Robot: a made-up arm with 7 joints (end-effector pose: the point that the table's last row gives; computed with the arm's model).
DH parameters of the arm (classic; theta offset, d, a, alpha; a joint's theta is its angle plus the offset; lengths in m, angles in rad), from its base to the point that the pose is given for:
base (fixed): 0 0.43 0.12 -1.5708
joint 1: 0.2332 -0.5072 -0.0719 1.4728
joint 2: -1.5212 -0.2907 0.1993 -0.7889
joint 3: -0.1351 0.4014 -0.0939 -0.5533
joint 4: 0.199 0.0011 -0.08 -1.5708
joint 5: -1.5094 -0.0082 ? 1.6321
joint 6: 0 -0.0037 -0.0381 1.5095
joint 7: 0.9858 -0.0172 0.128 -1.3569
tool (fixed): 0.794 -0.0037 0 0
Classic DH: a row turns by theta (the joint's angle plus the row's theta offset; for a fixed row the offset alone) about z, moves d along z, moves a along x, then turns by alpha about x.
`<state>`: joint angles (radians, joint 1 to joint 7).
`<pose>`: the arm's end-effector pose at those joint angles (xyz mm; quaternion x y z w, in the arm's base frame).
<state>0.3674 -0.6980 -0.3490 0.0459 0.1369 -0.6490 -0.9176</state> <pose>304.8 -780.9 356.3 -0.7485 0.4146 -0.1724 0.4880</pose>
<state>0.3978 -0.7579 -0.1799 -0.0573 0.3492 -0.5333 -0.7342</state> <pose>295.8 -781.3 356.4 -0.7211 0.4948 -0.1322 0.4666</pose>
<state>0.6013 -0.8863 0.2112 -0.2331 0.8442 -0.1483 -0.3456</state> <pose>258.2 -781.6 345.2 -0.5582 0.6688 -0.0084 0.4910</pose>
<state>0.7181 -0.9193 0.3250 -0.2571 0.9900 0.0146 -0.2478</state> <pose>244.1 -778.0 339.3 -0.4728 0.7137 0.0286 0.5161</pose>
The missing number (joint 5, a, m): -0.0218
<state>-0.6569 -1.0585 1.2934 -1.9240 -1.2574 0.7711 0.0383</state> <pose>39.9 -730.0 330.5 -0.5386 0.4693 0.6904 0.1143</pose>
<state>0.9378 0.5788 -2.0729 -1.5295 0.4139 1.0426 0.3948</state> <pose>202.4 -729.8 63.1 0.5746 -0.7838 -0.0275 0.2338</pose>
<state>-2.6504 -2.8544 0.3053 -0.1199 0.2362 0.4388 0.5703</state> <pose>264.0 -669.1 218.8 0.1741 -0.5861 -0.4664 0.6393</pose>
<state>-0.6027 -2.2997 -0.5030 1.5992 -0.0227 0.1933 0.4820</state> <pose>-174.7 -660.1 470.8 -0.6760 -0.0572 -0.5009 0.5374</pose>
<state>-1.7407 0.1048 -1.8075 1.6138 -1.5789 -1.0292 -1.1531</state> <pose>94.7 -587.5 732.8 0.5284 0.7790 0.3135 0.1253</pose>
